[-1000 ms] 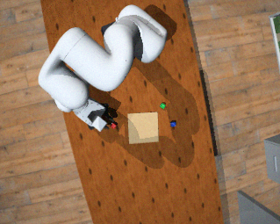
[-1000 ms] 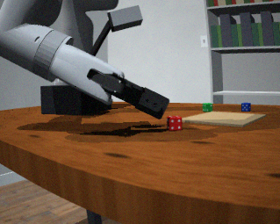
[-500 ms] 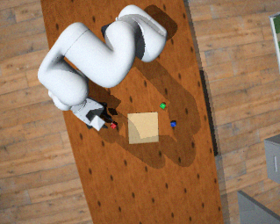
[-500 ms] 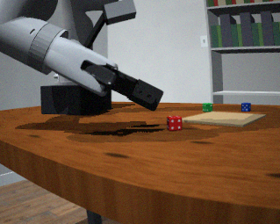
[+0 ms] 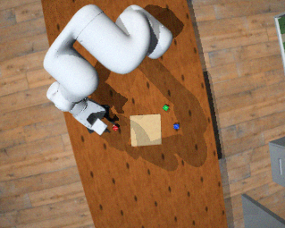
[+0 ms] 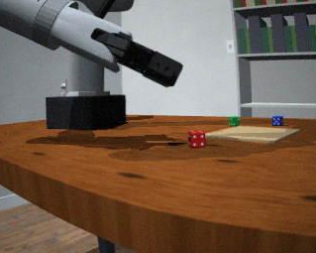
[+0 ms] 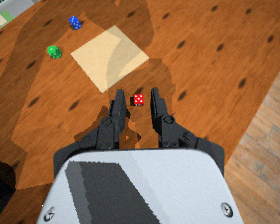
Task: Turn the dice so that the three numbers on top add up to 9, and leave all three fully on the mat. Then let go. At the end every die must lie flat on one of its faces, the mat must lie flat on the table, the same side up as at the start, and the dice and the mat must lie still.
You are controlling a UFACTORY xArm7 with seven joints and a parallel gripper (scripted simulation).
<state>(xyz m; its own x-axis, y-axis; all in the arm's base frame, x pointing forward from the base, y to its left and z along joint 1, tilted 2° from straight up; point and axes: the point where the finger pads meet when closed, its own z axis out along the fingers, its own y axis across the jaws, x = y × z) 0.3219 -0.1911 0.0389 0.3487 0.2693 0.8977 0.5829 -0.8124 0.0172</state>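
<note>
Now: the red die 9 cm below my hand, 4 cm ahead of it and 3 cm to the left of it. From my hand the other things lie so: blue die (29 cm to the left, 12 cm ahead, 9 cm below); then tan mat (15 cm to the left, 10 cm below, 9 cm ahead); then green die (27 cm to the left, 9 cm below, 3 cm ahead).
</note>
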